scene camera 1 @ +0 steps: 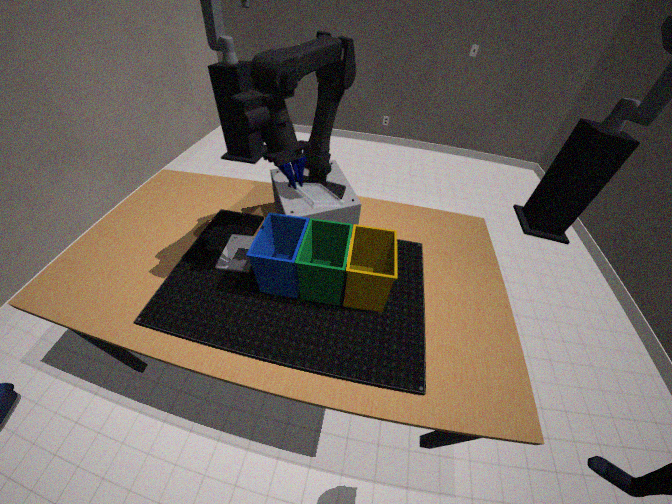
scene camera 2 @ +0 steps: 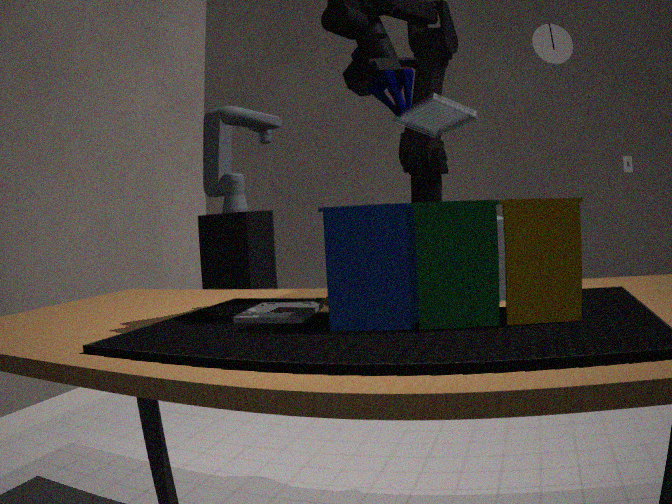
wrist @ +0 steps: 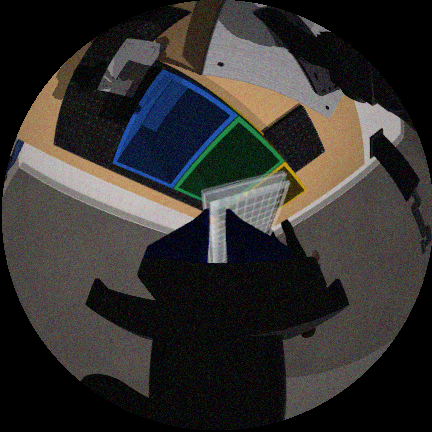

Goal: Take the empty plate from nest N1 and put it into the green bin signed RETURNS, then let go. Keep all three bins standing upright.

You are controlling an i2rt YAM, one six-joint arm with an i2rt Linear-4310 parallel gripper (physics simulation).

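Frame: origin at the arm's base, x ahead, y left, z up, level; millimetres.
Seen in the pictures: gripper, fingertip midpoint: [scene camera 1: 298, 187] [scene camera 2: 405, 115] [wrist: 217, 214]; arm's base, origin of the base link: [wrist: 305, 48].
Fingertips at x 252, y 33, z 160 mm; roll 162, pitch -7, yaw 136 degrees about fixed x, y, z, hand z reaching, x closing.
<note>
Pixels of each thing's top centre, then the offset from my fingertips to it. Level surfaces: height alone.
- plate, middle of its top: [wrist: 249, 252] [scene camera 2: 432, 100] [scene camera 1: 316, 184] 23 mm up, 7 mm ahead, 51 mm left
- green bin, middle of its top: [scene camera 2: 458, 201] [wrist: 228, 172] [scene camera 1: 326, 241] 145 mm down, 21 mm ahead, 81 mm left
- Nest N1, middle of its top: [scene camera 2: 279, 307] [wrist: 126, 65] [scene camera 1: 239, 250] 310 mm down, 3 mm back, 245 mm right
- blue bin, middle of its top: [scene camera 2: 375, 205] [wrist: 164, 135] [scene camera 1: 280, 235] 145 mm down, 35 mm ahead, 50 mm right
- yellow bin, middle of its top: [scene camera 2: 538, 199] [wrist: 268, 198] [scene camera 1: 373, 248] 145 mm down, 8 mm ahead, 212 mm left
- black mat, its level: 324 mm down
My gripper [scene camera 1: 297, 185] [scene camera 2: 400, 113] [wrist: 217, 214] is shut on the plate by one edge. The plate [scene camera 1: 321, 195] [scene camera 2: 438, 115] [wrist: 255, 205] is clear and gridded; it is tilted and held in the air above bin height. In the wrist view it overlaps part of the green and yellow bins. The green bin [scene camera 1: 324, 282] [scene camera 2: 457, 265] [wrist: 230, 155] stands upright between the other two; its sign does not show. Nest N1 [scene camera 1: 234, 253] [scene camera 2: 277, 312] [wrist: 131, 65], a grey holder, lies on the mat at the left with no plate on it.
The blue bin [scene camera 1: 276, 276] [scene camera 2: 371, 268] [wrist: 185, 120] stands upright left of the green one, the yellow bin [scene camera 1: 368, 291] [scene camera 2: 542, 263] [wrist: 296, 187] upright at its right. They stand on the black mat [scene camera 1: 282, 330] [scene camera 2: 244, 347]. The arm's pale base [scene camera 1: 325, 215] is behind them.
</note>
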